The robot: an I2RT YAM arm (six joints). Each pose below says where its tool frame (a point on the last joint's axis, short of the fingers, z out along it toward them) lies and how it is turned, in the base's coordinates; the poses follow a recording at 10 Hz.
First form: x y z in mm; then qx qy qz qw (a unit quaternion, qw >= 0).
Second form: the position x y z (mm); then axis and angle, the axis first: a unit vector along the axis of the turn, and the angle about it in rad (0 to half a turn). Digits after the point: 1 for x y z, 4 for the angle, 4 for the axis.
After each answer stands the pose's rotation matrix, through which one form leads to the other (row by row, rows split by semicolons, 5 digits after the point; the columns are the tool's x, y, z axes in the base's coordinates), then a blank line. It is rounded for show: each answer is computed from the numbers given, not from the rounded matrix.
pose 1, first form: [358.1 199.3 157.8 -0.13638 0.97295 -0.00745 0.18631]
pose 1, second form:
[358.1 199.3 157.8 -0.1388 0.9903 -0.0076 2.7668]
-0.89338 -0.26261 0.36457; -0.26816 0.96269 0.03632; -0.36051 -0.06531 -0.93047

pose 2, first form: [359.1 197.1 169.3 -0.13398 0.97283 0.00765 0.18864]
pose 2, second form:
[359.1 197.1 169.3 -0.1364 0.9906 0.0078 2.7620]
-0.89293 -0.26357 0.36498; -0.25780 0.96398 0.06543; -0.36908 -0.03566 -0.92871

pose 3, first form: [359.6 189.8 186.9 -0.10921 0.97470 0.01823 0.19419]
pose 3, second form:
[359.6 189.8 186.9 -0.1113 0.9936 0.0186 2.7507]
-0.90073 -0.21997 0.37457; -0.20581 0.97548 0.07795; -0.38253 -0.00688 -0.92392

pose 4, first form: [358.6 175.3 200.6 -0.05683 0.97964 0.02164 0.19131]
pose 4, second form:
[358.6 175.3 200.6 -0.0579 0.9981 0.0220 2.7566]
-0.92034 -0.11963 0.37237; -0.10307 0.99260 0.06414; -0.37729 0.02065 -0.92586

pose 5, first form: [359.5 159.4 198.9 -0.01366 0.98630 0.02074 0.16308]
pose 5, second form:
[359.5 159.4 198.9 -0.0138 0.9997 0.0210 2.8140]
-0.94644 -0.03371 0.32113; -0.02018 0.99877 0.04537; -0.32226 0.03646 -0.94595

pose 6, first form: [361.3 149.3 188.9 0.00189 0.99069 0.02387 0.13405]
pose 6, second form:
[361.3 149.3 188.9 0.0019 0.9997 0.0241 2.8727]
-0.96405 -0.00265 0.26569; 0.01014 0.99885 0.04679; -0.26551 0.04780 -0.96292

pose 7, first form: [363.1 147.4 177.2 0.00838 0.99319 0.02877 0.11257]
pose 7, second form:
[363.1 147.4 177.2 0.0084 0.9995 0.0290 2.9160]
-0.97452 0.01017 0.22409; 0.02312 0.99820 0.05526; -0.22313 0.05904 -0.97300

